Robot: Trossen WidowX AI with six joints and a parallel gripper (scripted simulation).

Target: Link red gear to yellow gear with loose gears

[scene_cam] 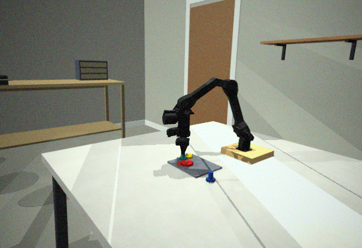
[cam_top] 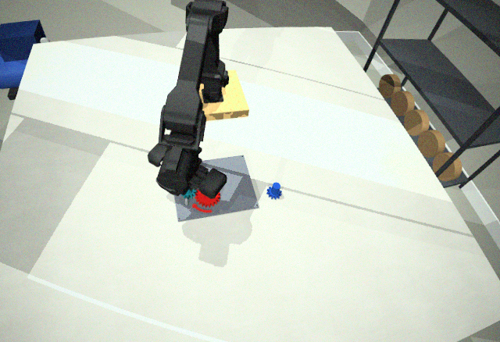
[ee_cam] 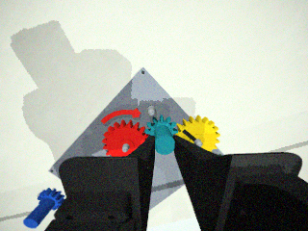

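Right now my gripper tip is 1 cm above the teal gear. Also, from my gripper tip: yellow gear (4 cm behind, 3 cm below, 2 cm to the right); red gear (5 cm to the left, 3 cm below, 2 cm ahead); red arrow (5 cm ahead, 3 cm to the left, 3 cm below).
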